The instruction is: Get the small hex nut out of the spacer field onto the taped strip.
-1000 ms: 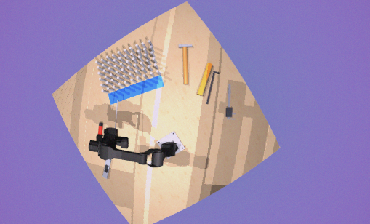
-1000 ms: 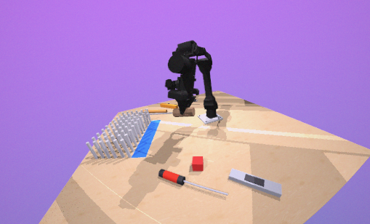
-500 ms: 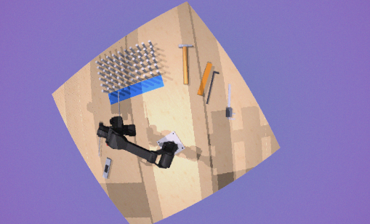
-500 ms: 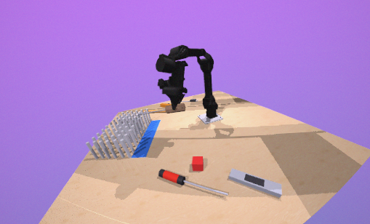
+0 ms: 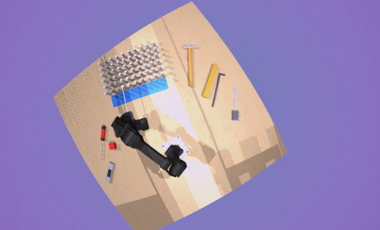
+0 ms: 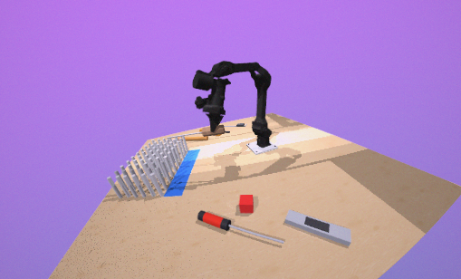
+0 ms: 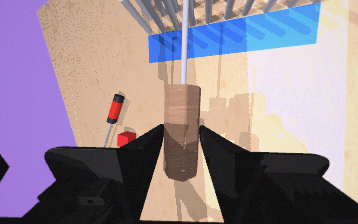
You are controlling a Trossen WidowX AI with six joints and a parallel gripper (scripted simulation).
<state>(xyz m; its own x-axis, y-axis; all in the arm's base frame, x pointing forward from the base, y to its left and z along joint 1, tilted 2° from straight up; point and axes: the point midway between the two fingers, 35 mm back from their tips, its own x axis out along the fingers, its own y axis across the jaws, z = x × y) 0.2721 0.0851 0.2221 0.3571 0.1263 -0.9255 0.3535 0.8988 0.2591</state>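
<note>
The blue taped strip lies 19 cm below my gripper tip, 16 cm ahead of it and 11 cm to the right of it. From my gripper tip the other things lie so: red cube 25 cm to the left, 17 cm below, 1 cm behind; then flat grey bar 41 cm to the left, 18 cm below, 15 cm behind; then thin metal rod tool 10 cm ahead, 4 cm to the right.
</note>
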